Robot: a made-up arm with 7 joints. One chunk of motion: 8 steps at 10 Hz.
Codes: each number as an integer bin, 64 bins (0 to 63) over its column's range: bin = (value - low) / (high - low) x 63, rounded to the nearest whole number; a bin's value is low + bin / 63 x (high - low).
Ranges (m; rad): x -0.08..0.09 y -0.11..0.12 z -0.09..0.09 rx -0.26..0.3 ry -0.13..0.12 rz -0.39..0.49
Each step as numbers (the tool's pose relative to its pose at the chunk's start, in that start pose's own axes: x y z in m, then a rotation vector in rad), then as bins.
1 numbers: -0.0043 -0.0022 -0.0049 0.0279 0.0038 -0.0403
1 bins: 28 30 30 32 34 25
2 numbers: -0.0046 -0.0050 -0.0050 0.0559 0.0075 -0.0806
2 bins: 28 29 30 36 35 22
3 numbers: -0.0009 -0.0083 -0.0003 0.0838 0.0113 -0.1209
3 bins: 29 28 31 39 36 19
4 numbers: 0.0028 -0.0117 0.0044 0.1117 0.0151 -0.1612
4 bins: 31 27 33 42 37 16
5 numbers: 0.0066 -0.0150 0.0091 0.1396 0.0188 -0.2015
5 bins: 32 26 35 45 37 13
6 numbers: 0.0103 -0.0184 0.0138 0.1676 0.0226 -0.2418
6 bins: 33 25 36 48 38 11
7 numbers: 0.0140 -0.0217 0.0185 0.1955 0.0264 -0.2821
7 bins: 35 24 38 51 39 8
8 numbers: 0.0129 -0.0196 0.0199 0.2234 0.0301 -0.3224
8 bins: 34 25 38 54 40 5
